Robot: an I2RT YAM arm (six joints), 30 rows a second.
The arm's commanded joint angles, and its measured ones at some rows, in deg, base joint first. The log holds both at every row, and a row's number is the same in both.
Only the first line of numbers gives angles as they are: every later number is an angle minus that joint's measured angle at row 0.
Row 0, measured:
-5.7, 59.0, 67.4, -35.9, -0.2, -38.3
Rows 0 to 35, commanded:
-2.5, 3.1, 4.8, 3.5, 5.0, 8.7
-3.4, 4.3, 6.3, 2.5, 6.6, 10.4
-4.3, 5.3, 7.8, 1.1, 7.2, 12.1
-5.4, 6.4, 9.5, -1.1, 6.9, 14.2
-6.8, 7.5, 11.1, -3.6, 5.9, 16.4
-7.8, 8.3, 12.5, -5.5, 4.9, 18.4
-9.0, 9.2, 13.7, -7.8, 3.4, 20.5
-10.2, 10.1, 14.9, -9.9, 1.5, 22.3
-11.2, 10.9, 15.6, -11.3, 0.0, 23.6
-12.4, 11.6, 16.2, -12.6, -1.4, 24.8
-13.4, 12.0, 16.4, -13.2, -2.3, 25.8
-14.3, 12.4, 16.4, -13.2, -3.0, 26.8
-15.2, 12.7, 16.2, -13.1, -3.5, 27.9
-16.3, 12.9, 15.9, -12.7, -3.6, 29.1
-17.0, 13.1, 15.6, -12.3, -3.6, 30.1
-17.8, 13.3, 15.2, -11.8, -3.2, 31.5
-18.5, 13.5, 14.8, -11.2, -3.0, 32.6
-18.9, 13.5, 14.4, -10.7, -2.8, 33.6
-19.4, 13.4, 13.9, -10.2, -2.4, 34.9
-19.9, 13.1, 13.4, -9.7, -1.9, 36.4
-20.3, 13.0, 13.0, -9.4, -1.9, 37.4
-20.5, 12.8, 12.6, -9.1, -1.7, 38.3
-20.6, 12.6, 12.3, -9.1, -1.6, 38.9
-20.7, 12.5, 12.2, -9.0, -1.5, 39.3
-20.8, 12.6, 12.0, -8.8, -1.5, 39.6
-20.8, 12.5, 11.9, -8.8, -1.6, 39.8
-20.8, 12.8, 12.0, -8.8, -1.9, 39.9
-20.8, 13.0, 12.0, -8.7, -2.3, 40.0
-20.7, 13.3, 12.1, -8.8, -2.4, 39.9
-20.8, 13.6, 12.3, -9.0, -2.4, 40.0
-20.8, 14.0, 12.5, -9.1, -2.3, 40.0
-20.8, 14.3, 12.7, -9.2, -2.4, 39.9
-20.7, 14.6, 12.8, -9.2, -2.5, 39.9
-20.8, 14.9, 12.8, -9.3, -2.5, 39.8
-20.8, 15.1, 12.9, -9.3, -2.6, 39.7
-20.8, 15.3, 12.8, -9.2, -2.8, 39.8
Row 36, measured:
-20.4, 14.4, 12.3, -9.0, -1.6, 38.1
